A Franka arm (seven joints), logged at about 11 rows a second.
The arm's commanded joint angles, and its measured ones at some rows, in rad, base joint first. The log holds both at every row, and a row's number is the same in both.
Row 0, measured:
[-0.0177, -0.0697, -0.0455, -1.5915, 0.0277, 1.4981, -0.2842]
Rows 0 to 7, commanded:
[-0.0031, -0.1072, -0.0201, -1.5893, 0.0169, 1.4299, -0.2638]
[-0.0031, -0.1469, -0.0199, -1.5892, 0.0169, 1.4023, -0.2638]
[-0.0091, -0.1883, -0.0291, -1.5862, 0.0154, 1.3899, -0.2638]
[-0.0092, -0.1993, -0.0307, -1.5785, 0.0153, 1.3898, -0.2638]
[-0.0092, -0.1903, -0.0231, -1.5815, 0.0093, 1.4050, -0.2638]
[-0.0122, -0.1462, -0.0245, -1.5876, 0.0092, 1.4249, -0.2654]
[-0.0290, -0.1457, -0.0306, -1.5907, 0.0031, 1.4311, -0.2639]
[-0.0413, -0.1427, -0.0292, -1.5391, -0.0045, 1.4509, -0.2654]
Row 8, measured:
[-0.0109, -0.1713, -0.0317, -1.5867, 0.0178, 1.4160, -0.2753]
